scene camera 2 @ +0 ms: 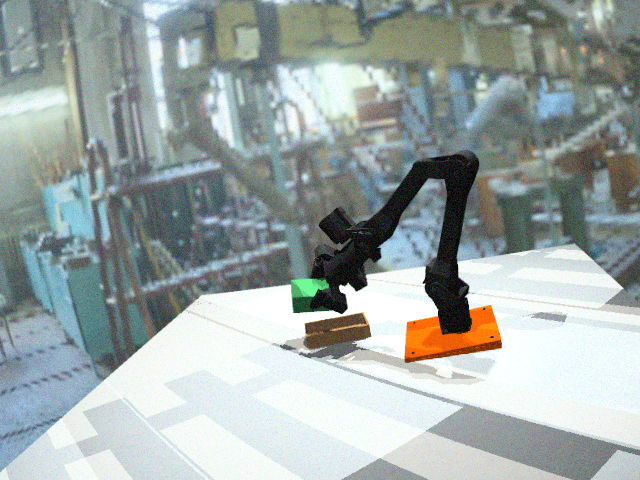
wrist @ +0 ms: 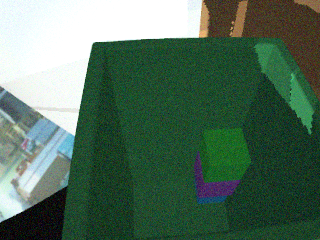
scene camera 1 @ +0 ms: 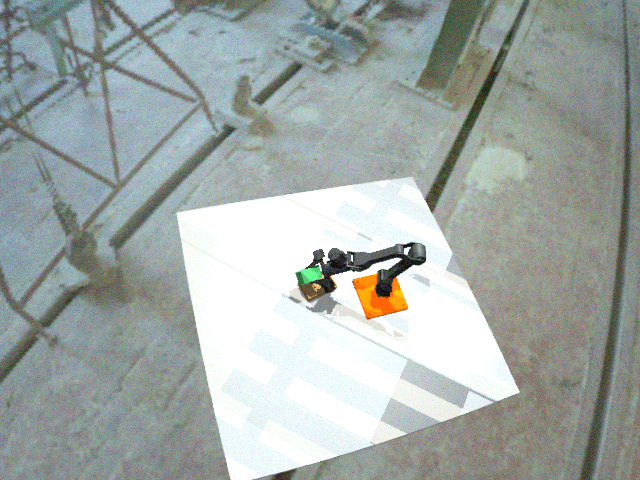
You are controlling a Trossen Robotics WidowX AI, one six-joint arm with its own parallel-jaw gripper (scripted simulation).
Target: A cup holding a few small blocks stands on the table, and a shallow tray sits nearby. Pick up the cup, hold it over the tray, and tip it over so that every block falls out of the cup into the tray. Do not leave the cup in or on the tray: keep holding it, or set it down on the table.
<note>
In view: the gripper (scene camera 2: 309, 298), a green square cup (scene camera 2: 303, 291), a purple block (wrist: 216, 188) and a green block (wrist: 223, 152).
The green square cup also shows in the wrist view (wrist: 145, 102). Scene camera 2 does not show the purple block, which is hidden by the green square cup. Scene camera 1 does not show the purple block, which is hidden by the green square cup.
</note>
